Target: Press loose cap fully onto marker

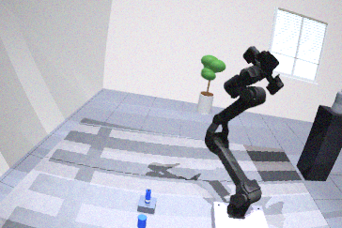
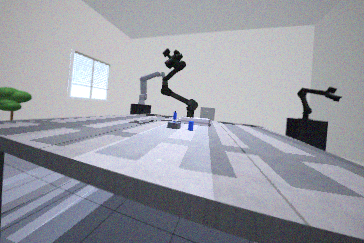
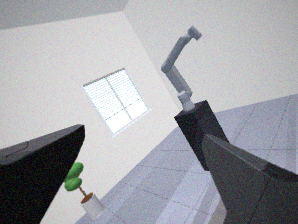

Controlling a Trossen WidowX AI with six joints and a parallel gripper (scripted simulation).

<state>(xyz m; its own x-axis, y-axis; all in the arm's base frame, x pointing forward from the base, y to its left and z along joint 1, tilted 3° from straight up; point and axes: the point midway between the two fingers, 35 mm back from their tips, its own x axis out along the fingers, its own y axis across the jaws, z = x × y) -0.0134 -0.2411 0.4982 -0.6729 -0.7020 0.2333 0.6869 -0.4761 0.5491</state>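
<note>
Right now the blue cap is 52 cm below my gripper tip, 39 cm ahead of it and 35 cm to the left of it. The rest, counted from my gripper tip: holder block (53 cm below, 39 cm ahead, 25 cm to the left).
</note>
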